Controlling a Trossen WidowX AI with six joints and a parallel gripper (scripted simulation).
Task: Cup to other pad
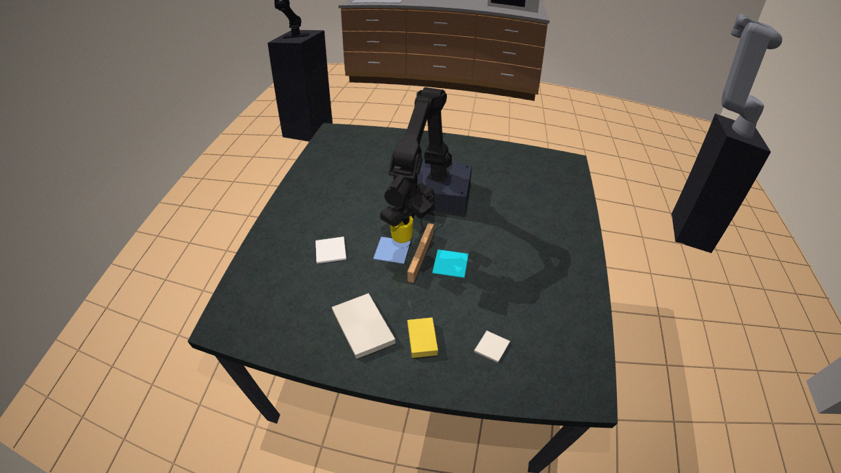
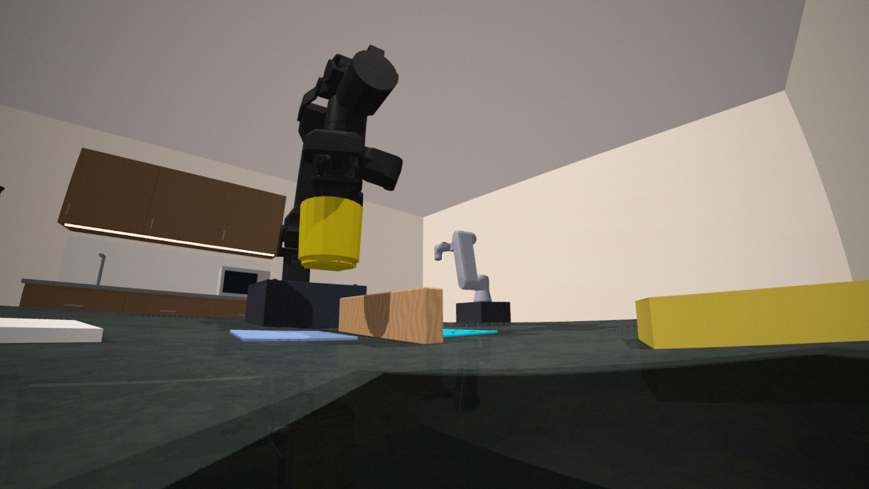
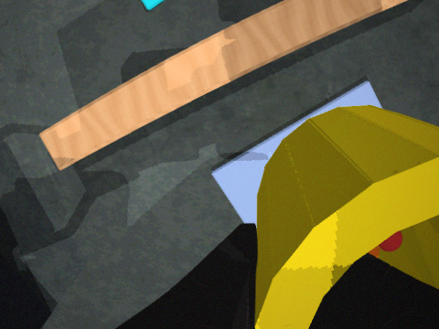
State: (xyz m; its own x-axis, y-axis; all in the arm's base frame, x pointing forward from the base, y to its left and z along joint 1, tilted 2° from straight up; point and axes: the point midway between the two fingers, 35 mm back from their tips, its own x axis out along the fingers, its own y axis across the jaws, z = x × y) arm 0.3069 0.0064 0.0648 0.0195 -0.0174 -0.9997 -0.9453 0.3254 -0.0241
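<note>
Now: gripper tip 90 mm above the wooden block, 50 mm to the right of it and 20 mm short of it. Round my gripper tip: red marble 40 mm ahead, 30 mm to the right, 20 mm below; yellow cup 20 mm ahead, 10 mm to the right; light blue pad 120 mm below, 50 mm to the right, 30 mm ahead.
</note>
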